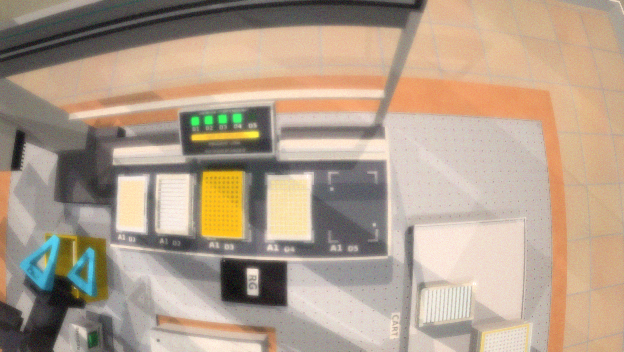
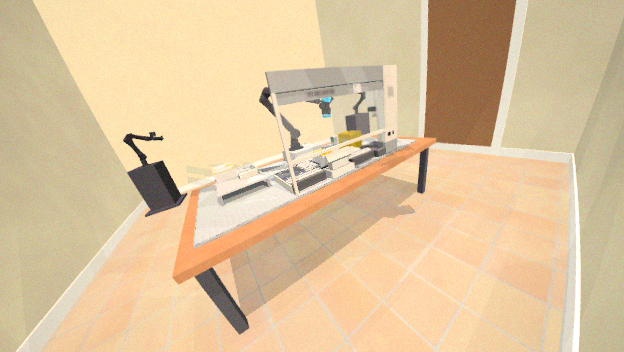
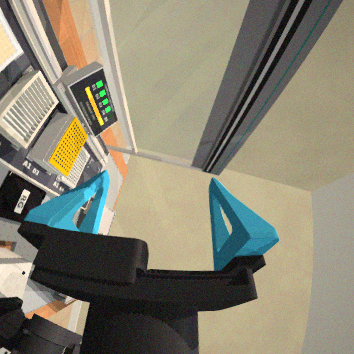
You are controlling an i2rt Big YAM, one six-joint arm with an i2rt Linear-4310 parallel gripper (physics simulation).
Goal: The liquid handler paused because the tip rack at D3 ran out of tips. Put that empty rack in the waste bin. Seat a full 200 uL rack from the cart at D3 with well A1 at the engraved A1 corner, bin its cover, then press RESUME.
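Places are measured from the arm's base along level axes (x ahead, y left, z up), in metres.
Pixels of known places: gripper, fingertip midpoint: (image 1: 75, 243) (image 2: 329, 109) (image 3: 158, 178).
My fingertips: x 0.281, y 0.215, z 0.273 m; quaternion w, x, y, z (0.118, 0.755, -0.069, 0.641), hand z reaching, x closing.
Ahead of a thing's pixels: the offset from my fingertips to its top centre. "spot": to the spot under its first point.
My gripper (image 1: 72, 244) (image 2: 326, 107) (image 3: 158, 178) is open and empty, its blue fingers raised high over the yellow waste bin @[0.107 m back, 0.225 m left, 0.221 m down] (image 1: 101, 270) (image 2: 350, 140). The bin's inside is mostly hidden. A rack with a yellow top full of dark holes @[spot: 0.119 m ahead, 0.173 m right, 0.249 m down] (image 1: 222, 205) (image 3: 70, 146) sits at D3. On the cart @[0.067 m back, 0.715 m right, 0.290 m down] (image 1: 470, 250) at the right stand a striped-top rack @[0.024 m back, 0.641 m right, 0.264 m down] (image 1: 446, 303) and a yellow-rimmed rack with a dotted white top @[0.111 m back, 0.790 m right, 0.225 m down] (image 1: 505, 342), partly cut off. Which one is a covered 200 uL rack I cannot tell. A small box with a green button @[spot: 0.274 m back, 0.142 m left, 0.271 m down] (image 1: 93, 339) stands below the bin.
The status display @[spot: 0.262 m ahead, 0.158 m right, 0.242 m down] (image 1: 227, 130) (image 3: 94, 100) shows green lamps for D1 to D4 and a yellow bar. Labware sits at D1 @[0.085 m ahead, 0.076 m left, 0.295 m down] (image 1: 132, 204), D2 @[0.103 m ahead, 0.047 m right, 0.278 m down] (image 1: 174, 205) (image 3: 30, 110) and D4 @[0.139 m ahead, 0.292 m right, 0.295 m down] (image 1: 289, 207). A black RG box @[0.029 m back, 0.233 m right, 0.342 m down] (image 1: 232, 282) lies before D3. The handler's frame @[spot: 0.320 m ahead, 0.182 m right, 0.136 m up] (image 2: 325, 80) stands over the deck.
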